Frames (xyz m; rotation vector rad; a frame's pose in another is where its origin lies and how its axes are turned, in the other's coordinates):
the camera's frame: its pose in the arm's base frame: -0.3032 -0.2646 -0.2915 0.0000 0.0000 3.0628
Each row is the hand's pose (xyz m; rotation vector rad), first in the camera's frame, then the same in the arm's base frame.
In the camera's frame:
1: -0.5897 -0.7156 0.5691 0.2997 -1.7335 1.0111
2: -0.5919 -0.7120 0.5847 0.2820 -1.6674 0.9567
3: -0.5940 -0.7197 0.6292 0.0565 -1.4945 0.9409
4: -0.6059 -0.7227 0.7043 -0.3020 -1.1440 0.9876
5: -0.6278 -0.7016 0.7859 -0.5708 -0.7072 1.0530
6: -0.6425 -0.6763 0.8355 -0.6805 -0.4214 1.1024
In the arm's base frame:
1: 0.3410 0.4024 0.2776 -1.8447 -0.2445 -1.3756
2: 0.3429 0.3986 0.2932 -1.8167 -0.2341 -1.4774
3: 0.3456 0.4061 0.3377 -1.6657 0.0027 -1.6554
4: 0.3577 0.4082 0.4128 -1.2828 0.3933 -1.8430
5: 0.3779 0.3854 0.4944 -0.7777 0.6800 -1.9402
6: 0.3905 0.3590 0.5440 -0.4449 0.7860 -1.9440

